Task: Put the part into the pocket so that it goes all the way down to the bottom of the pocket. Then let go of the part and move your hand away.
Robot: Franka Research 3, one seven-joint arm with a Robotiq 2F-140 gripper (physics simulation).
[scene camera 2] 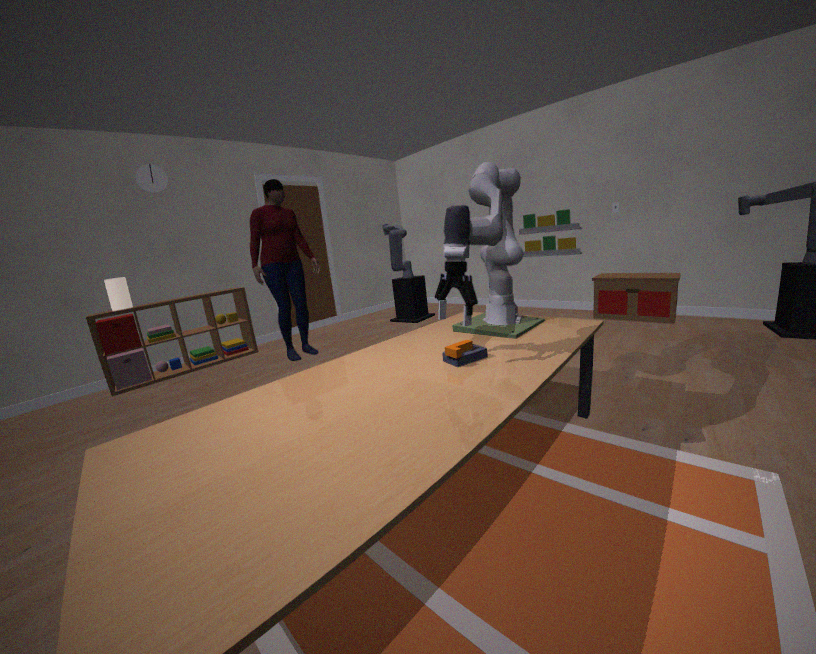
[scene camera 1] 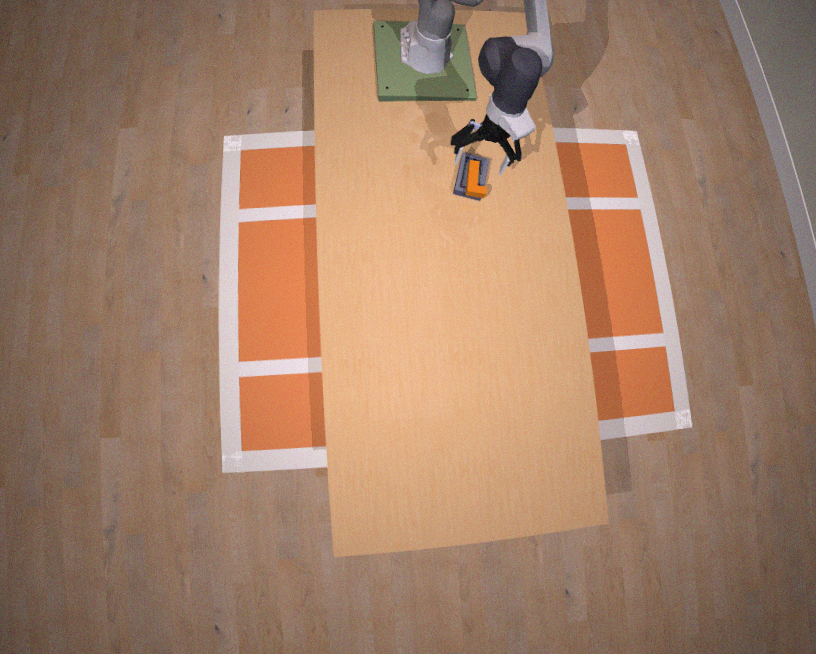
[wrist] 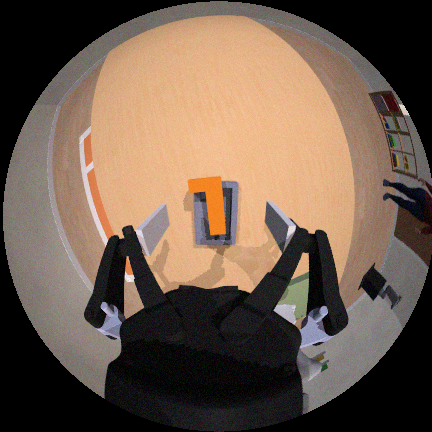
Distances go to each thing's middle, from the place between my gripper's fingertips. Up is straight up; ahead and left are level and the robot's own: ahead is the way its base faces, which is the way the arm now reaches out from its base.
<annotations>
The orange L-shaped part (wrist: 211, 185) is 10 mm behind my hand, 10 mm to the left of it and 100 mm below it. Round my hand: pocket block (scene camera 1: 460, 185) (30 mm behind, 20 mm to the left, 130 mm below).
</annotations>
